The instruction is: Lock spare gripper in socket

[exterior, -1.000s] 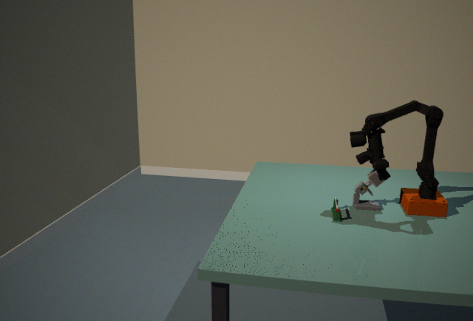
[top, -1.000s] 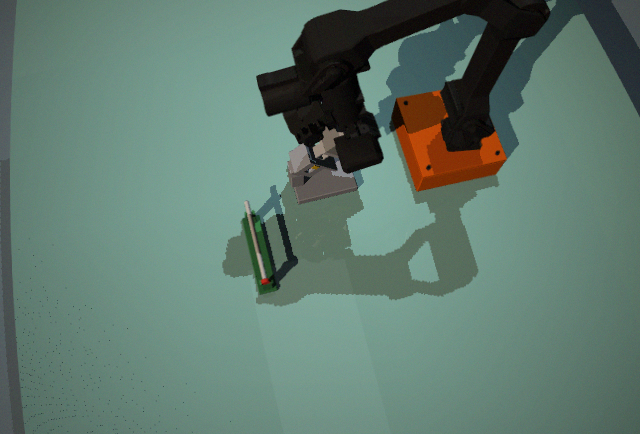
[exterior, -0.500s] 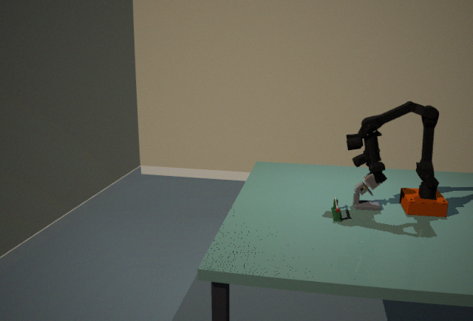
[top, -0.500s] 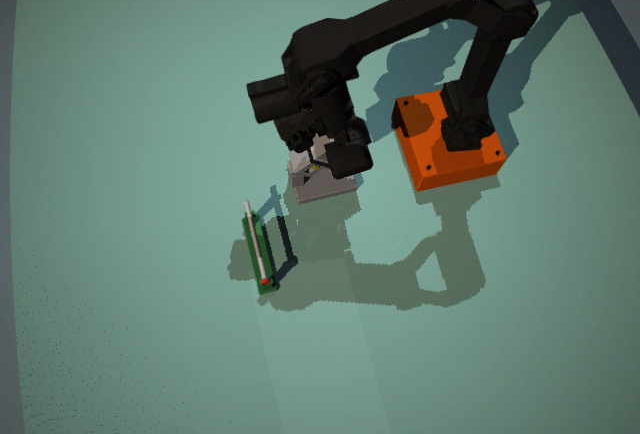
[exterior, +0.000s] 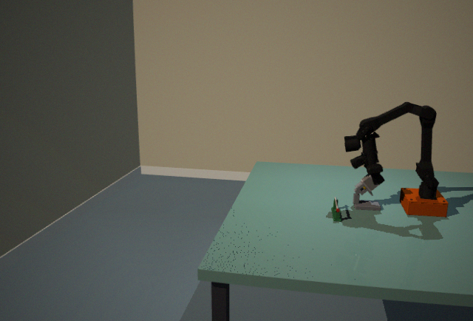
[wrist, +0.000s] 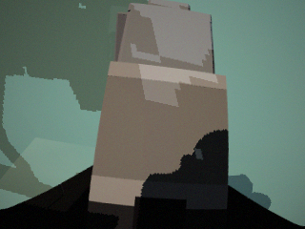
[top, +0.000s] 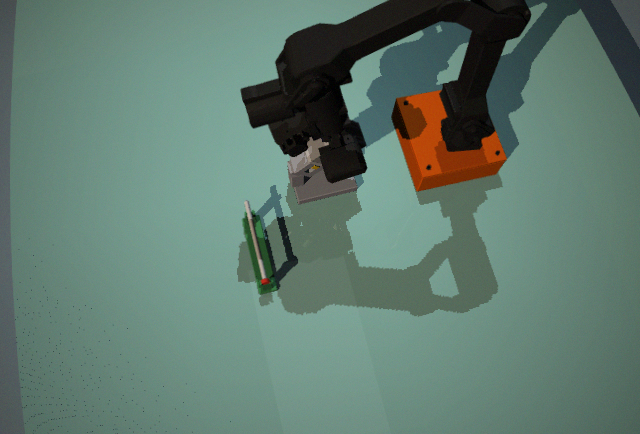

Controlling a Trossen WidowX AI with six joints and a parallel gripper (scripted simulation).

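Right now the spare gripper is 20 mm ahead of my gripper tip. From my gripper tip the other things lie so: green cradle (150 mm ahead, 140 mm to the left, 90 mm below); grey mount (60 mm below, 40 mm ahead, 10 mm to the left).
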